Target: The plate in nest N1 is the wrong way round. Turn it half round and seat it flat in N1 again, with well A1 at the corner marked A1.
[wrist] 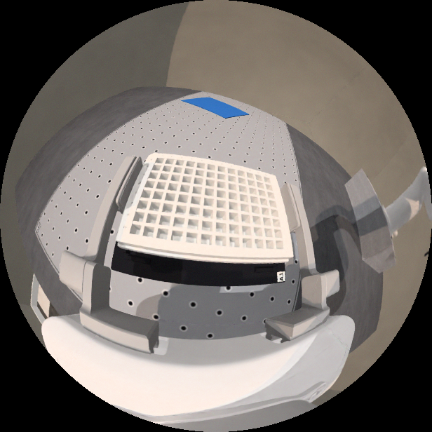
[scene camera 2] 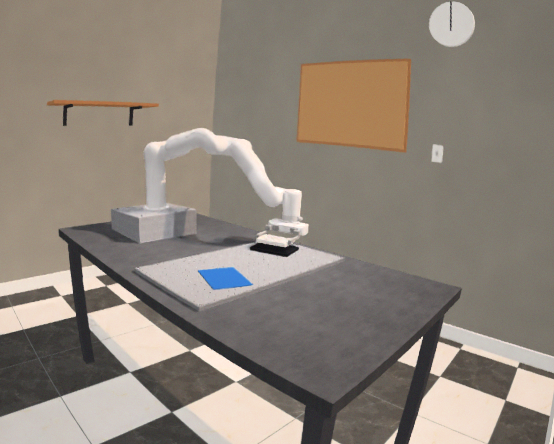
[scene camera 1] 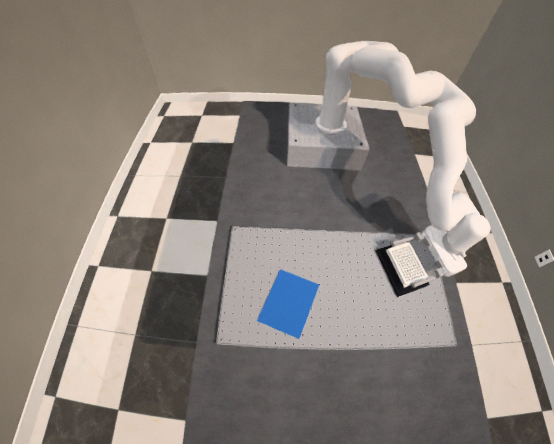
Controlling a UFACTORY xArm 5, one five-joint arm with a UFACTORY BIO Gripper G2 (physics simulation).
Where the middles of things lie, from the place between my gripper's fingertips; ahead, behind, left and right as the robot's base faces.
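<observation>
From my hand: black nest (wrist: 174, 270), 20 mm to the left, 10 mm behind, 40 mm below; flat blue rectangle (scene camera 1: 286, 309), 320 mm to the right, 170 mm ahead, 50 mm below; white well plate (scene camera 1: 406, 263), 20 mm to the left, 10 mm behind, 10 mm below. By their middles, flat blue rectangle farthest from my hand of the things named here.
</observation>
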